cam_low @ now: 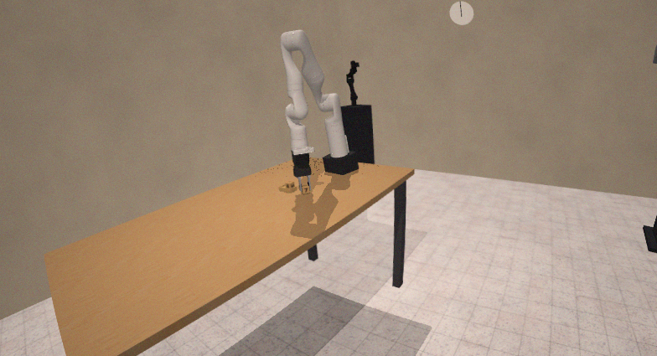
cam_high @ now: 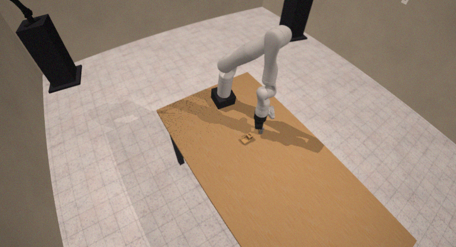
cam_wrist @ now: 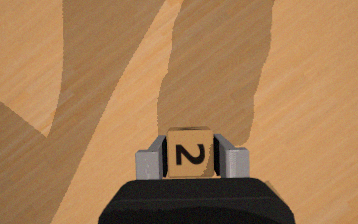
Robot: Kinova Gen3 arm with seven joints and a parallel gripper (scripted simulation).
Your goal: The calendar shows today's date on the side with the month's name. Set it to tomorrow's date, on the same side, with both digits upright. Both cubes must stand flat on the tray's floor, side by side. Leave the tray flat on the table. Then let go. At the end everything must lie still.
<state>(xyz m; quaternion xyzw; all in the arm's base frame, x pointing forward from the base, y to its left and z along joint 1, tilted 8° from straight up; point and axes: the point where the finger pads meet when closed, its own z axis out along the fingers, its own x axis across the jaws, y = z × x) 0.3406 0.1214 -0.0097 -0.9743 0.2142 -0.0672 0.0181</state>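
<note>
Right now my hand is 10 mm above the wooden date cube. Round my hand: wooden tray: 20 mm ahead, 110 mm to the right, 20 mm below.
</note>
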